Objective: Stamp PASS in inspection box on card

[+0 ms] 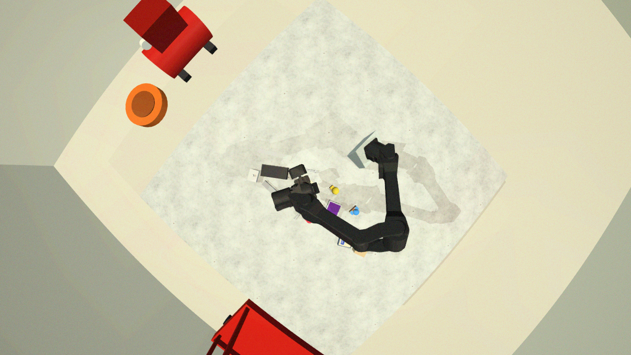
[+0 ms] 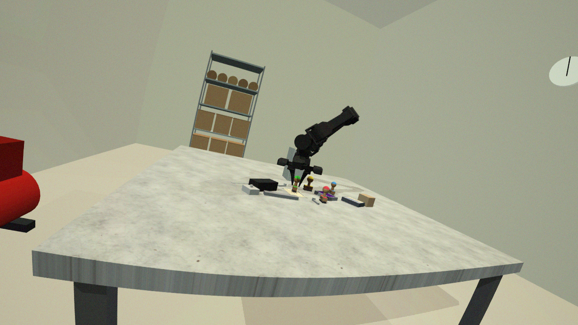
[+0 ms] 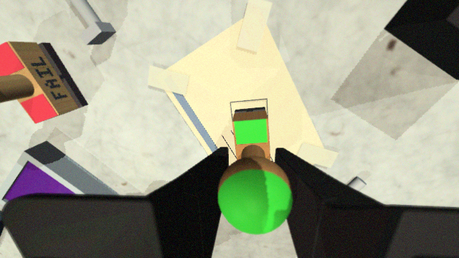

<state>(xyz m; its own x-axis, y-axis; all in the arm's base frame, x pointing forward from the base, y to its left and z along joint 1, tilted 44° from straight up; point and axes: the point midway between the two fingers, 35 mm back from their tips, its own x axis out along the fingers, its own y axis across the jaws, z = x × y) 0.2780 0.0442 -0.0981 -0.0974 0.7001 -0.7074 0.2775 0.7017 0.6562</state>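
My gripper tip is right at the green-knobbed stamp. Round my gripper tip: cream card (3 cm below, 1 cm ahead); then red-knobbed stamp (11 cm to the left, 7 cm ahead, 1 cm below); then yellow-knobbed stamp (9 cm behind, 8 cm to the left, 1 cm below).
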